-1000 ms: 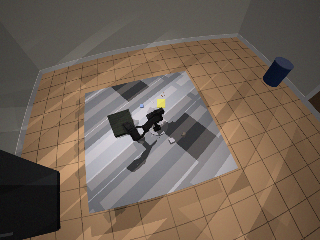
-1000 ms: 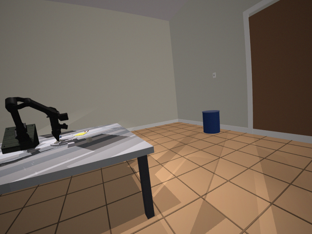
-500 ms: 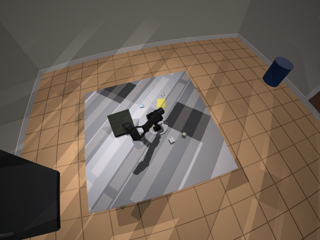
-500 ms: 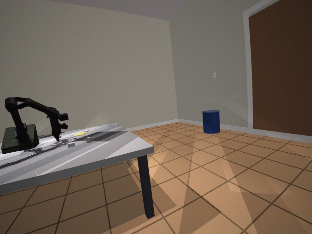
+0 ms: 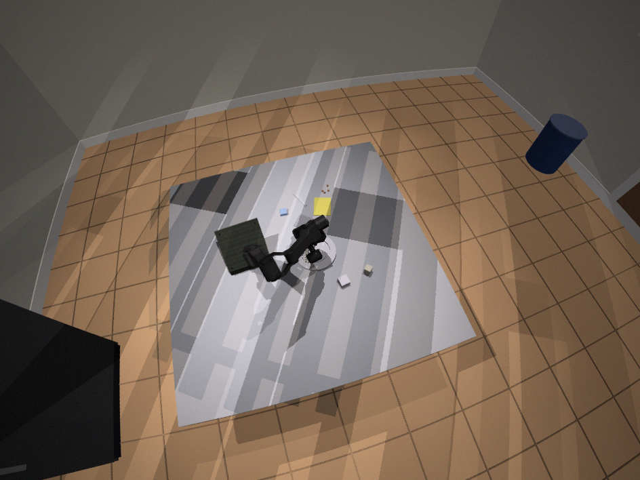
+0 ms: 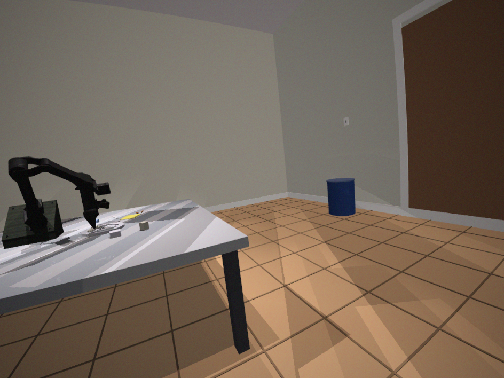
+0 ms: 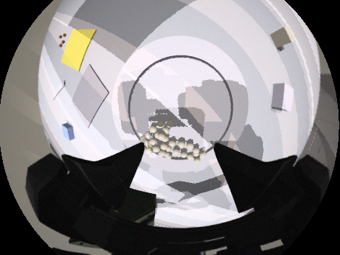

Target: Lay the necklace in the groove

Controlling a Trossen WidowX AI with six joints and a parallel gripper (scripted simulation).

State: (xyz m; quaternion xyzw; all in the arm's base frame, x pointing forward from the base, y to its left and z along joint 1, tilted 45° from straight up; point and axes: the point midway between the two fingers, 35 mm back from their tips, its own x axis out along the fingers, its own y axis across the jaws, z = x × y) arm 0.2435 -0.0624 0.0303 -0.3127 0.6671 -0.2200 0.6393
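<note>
The round bead board is 4 cm ahead of my gripper tip and 2 cm below it. From my gripper tip the other things lie so: grey card 5 cm ahead, 18 cm to the left, 3 cm below; blue block 4 cm behind, 29 cm to the left, 2 cm below; white block 10 cm ahead, 19 cm to the right, 2 cm below.
</note>
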